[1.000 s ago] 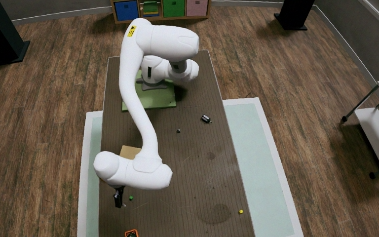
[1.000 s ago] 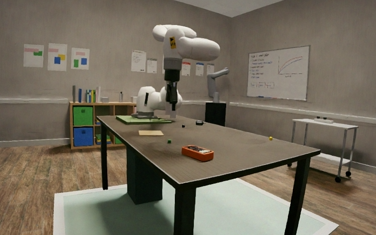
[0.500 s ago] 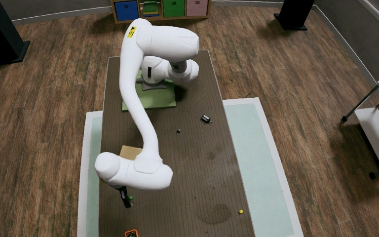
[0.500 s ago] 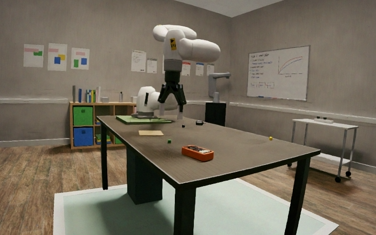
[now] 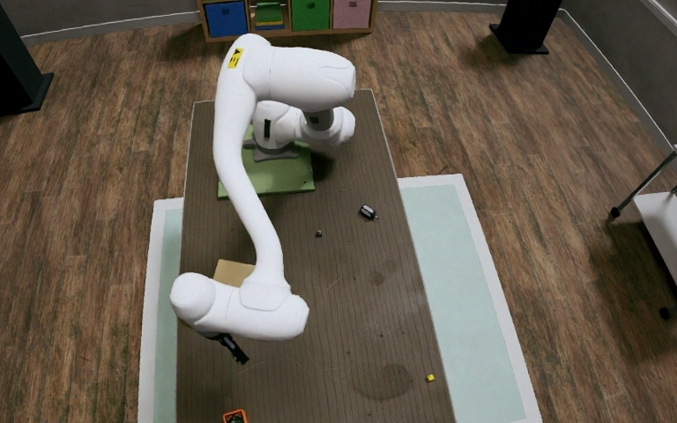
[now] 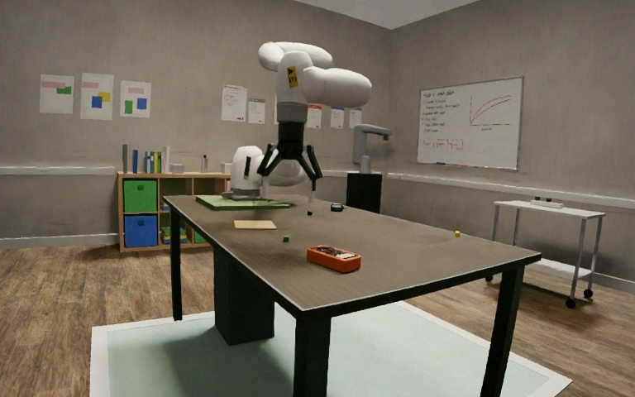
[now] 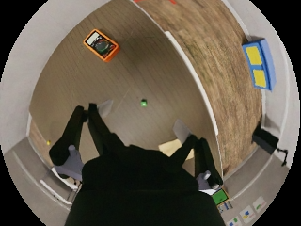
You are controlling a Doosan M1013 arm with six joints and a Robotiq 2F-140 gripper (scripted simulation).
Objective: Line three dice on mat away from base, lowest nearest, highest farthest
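Now: hand 12 cm above the green die. Round my hand: small dark die 40 cm behind, 33 cm to the left, 12 cm below; yellow die 18 cm ahead, 60 cm to the left, 12 cm below; mat 26 cm behind, 1 cm to the left, 13 cm below.
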